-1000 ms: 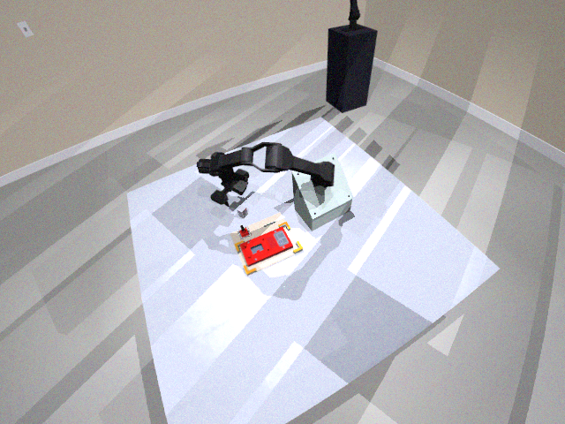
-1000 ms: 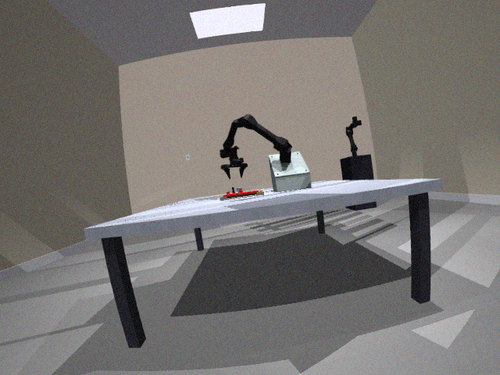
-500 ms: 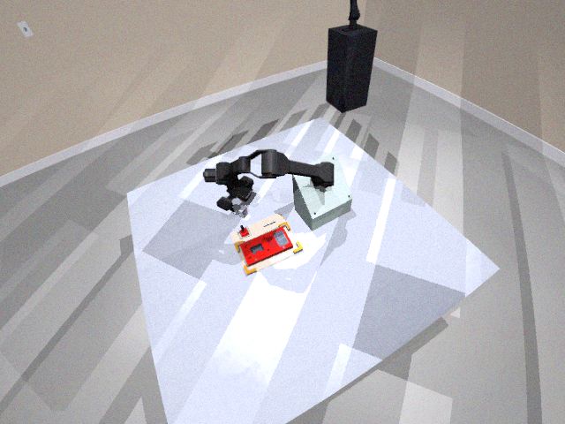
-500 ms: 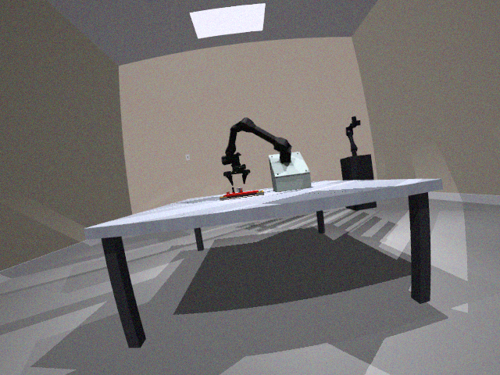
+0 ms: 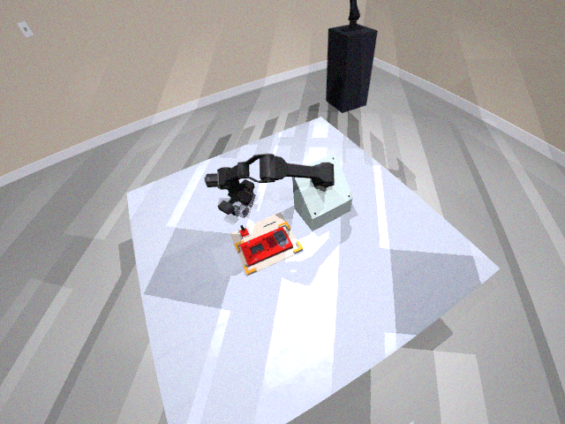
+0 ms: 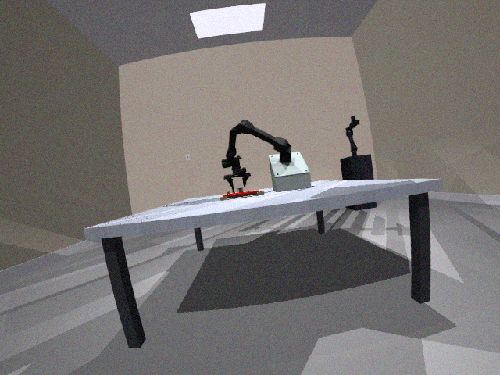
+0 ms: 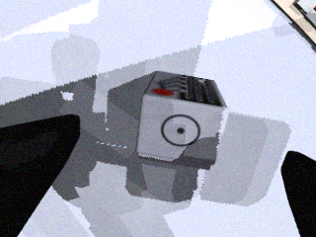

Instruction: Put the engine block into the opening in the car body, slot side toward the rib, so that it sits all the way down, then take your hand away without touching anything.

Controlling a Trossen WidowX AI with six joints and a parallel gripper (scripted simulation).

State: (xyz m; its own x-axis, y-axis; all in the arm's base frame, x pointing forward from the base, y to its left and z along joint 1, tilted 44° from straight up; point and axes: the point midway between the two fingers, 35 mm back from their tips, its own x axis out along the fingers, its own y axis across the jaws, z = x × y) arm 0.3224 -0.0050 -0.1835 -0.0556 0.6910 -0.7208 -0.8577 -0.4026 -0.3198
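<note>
Right now the grey engine block is 20 mm below my gripper tip.
</note>
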